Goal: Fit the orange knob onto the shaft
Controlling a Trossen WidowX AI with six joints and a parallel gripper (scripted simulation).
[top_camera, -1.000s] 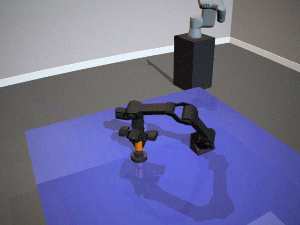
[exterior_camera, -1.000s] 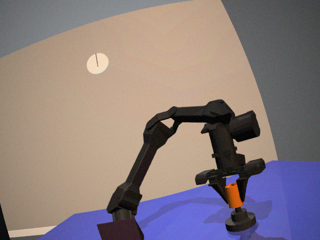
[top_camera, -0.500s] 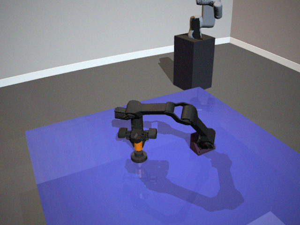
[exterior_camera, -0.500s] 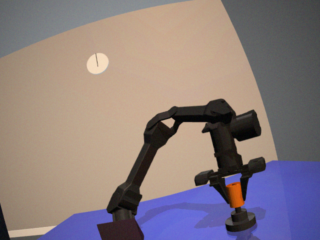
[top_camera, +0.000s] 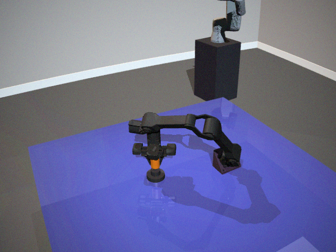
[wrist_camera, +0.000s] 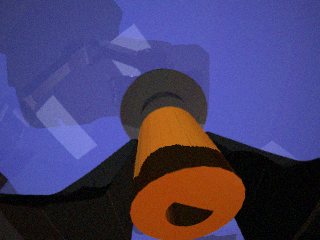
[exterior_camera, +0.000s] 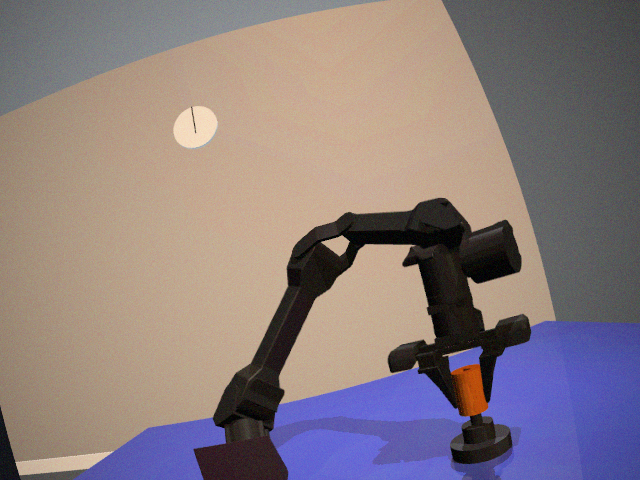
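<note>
The orange knob is 2 cm above my gripper tip. The rest, counted from my gripper tip: dark round pedestal (4 cm below).
</note>
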